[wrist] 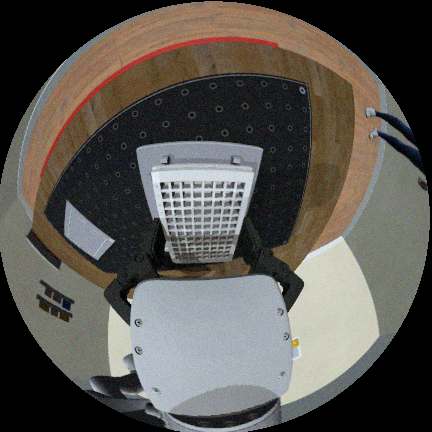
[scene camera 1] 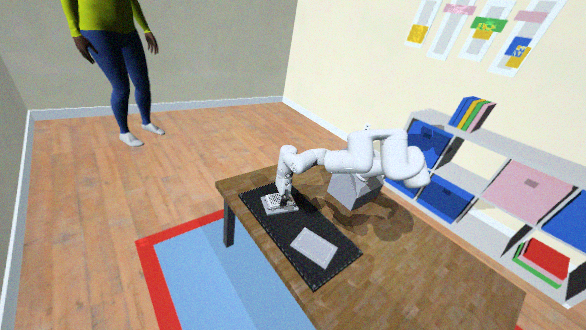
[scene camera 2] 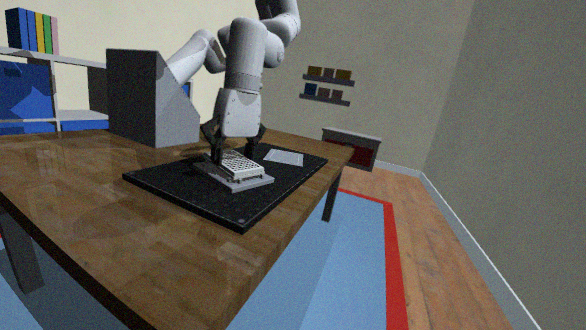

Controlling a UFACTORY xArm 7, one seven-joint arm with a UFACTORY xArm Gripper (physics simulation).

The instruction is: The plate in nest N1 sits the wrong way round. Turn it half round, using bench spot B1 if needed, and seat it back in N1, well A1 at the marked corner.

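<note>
The plate [scene camera 1: 273, 200] [scene camera 2: 244, 167] [wrist: 202, 200] is white with a grid of square wells. My gripper [scene camera 1: 284, 201] [scene camera 2: 235, 158] [wrist: 201, 226] is shut on it, one dark finger on each long side, near the end toward the arm. The plate is about level, low over the grey nest N1 [scene camera 1: 279, 212] [scene camera 2: 254, 185] [wrist: 145, 172]. Two small posts of the nest show past the plate's far end in the wrist view. I cannot tell whether the plate rests fully in the nest. Well A1 and the corner mark cannot be made out.
A flat pale rectangle, apparently bench spot B1 [scene camera 1: 314, 247] [scene camera 2: 284, 157] [wrist: 86, 233], lies on the same black mat [scene camera 1: 320, 279] [scene camera 2: 165, 180] [wrist: 280, 115]. A grey wedge-shaped block [scene camera 1: 352, 190] [scene camera 2: 135, 97] stands behind the mat under the arm. A person [scene camera 1: 120, 65] stands beyond the table.
</note>
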